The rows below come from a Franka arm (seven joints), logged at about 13 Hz.
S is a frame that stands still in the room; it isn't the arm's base.
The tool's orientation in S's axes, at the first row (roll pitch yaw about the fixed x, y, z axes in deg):
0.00 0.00 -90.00
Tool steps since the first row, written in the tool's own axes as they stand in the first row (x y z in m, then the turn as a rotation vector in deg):
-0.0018 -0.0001 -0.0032 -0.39 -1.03 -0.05
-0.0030 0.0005 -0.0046 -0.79 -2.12 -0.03
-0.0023 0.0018 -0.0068 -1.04 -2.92 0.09
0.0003 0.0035 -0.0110 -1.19 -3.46 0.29
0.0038 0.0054 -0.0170 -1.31 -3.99 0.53
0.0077 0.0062 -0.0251 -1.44 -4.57 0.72
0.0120 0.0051 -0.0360 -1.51 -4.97 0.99
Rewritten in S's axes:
-0.0001 0.0018 -0.0032 -1.03 0.39 -0.05
0.0005 0.0030 -0.0046 -2.12 0.79 -0.03
0.0018 0.0023 -0.0068 -2.92 1.04 0.09
0.0035 -0.0003 -0.0110 -3.46 1.19 0.29
0.0054 -0.0038 -0.0170 -3.99 1.31 0.53
0.0062 -0.0077 -0.0251 -4.57 1.44 0.72
0.0051 -0.0120 -0.0360 -4.97 1.51 0.99

